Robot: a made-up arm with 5 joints.
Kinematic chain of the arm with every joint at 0, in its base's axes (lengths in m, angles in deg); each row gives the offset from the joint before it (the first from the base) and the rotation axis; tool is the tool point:
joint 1: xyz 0 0 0.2 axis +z
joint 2: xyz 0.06 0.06 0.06 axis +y
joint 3: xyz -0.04 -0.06 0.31 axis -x
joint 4: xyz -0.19 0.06 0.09 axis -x
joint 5: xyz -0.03 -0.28 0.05 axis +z
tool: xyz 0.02 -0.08 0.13
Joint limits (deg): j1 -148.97..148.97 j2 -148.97..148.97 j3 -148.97..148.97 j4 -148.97..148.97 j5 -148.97..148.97
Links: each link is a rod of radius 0.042 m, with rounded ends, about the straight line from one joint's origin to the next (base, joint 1, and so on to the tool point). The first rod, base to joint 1, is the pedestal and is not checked.
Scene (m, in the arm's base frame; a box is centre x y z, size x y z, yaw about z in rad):
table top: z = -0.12
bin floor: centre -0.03 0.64 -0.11 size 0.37 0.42 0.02 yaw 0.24
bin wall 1: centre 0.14 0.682 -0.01 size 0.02 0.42 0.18 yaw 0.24
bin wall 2: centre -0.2 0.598 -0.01 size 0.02 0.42 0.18 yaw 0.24
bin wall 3: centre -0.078 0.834 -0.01 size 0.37 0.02 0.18 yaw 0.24
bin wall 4: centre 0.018 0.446 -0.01 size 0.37 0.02 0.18 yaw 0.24
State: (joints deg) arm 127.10 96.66 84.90 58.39 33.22
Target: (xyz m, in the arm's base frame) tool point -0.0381 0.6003 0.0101
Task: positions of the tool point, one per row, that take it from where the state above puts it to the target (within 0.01 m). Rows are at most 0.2 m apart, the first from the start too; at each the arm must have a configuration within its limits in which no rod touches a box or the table.
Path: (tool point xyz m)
1: -0.6697 0.1981 0.3798
2: -0.6569 0.3688 0.3307
3: -0.5811 0.5173 0.2826
4: -0.4574 0.6225 0.2444
5: -0.3083 0.6716 0.2235
6: -0.1602 0.6617 0.2238
7: -0.0381 0.6003 0.2446
8: -0.0419 0.6140 0.1305
9: -0.0381 0.6003 0.0101

